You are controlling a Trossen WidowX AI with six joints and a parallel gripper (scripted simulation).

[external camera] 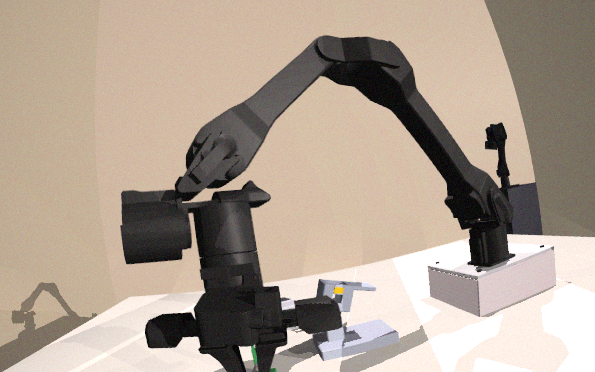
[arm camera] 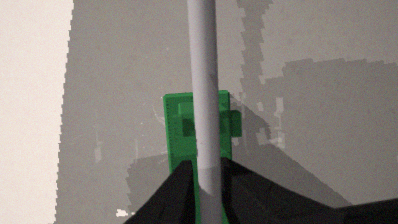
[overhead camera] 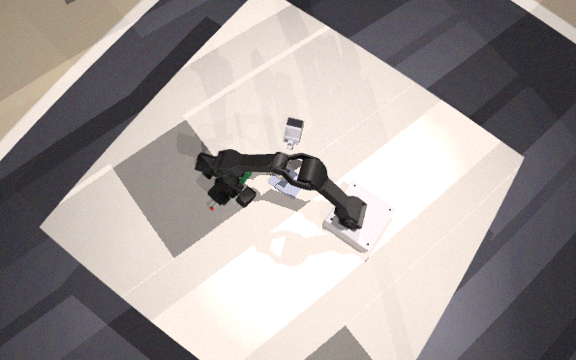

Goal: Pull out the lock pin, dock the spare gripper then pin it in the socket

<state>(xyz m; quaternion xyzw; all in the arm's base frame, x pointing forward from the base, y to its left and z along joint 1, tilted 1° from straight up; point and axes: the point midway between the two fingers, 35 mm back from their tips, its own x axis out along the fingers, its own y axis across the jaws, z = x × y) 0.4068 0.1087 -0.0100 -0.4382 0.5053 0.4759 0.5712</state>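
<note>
My gripper tip is now 40 mm to the left of the green stand, 10 mm below it and 10 mm past it. Round my gripper tip: spare gripper: 300 mm to the right, 90 mm behind; grey mount: 150 mm behind, 140 mm to the right, 30 mm above.
</note>
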